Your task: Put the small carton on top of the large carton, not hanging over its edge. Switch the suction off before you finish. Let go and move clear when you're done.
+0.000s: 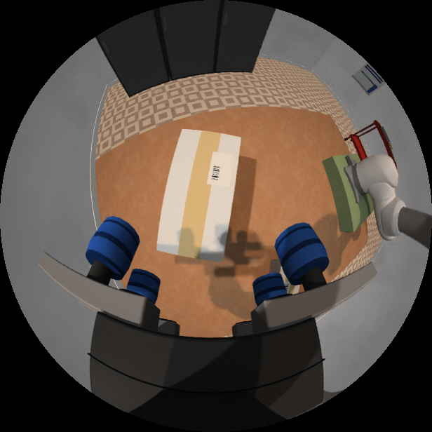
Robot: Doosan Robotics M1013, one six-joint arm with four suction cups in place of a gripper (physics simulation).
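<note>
The large carton (199, 195), white with a tan tape band and a barcode label, lies on the brown surface ahead of the cups, its long side running away from me. The small carton (274, 266) is low on the right, mostly hidden behind the two right-hand cups; a dark side and bits of its pale top show. My gripper (206, 270), with four blue suction cups, hangs above the surface, open and with nothing on the cups. Its shadow falls on the near end of the large carton and beside it.
A green block (345, 195) stands at the right, with a white and grey robot arm (377, 175) over it. A red frame (359, 147) is behind it. Dark cabinets (192, 42) stand at the far side beyond a patterned floor strip (200, 97).
</note>
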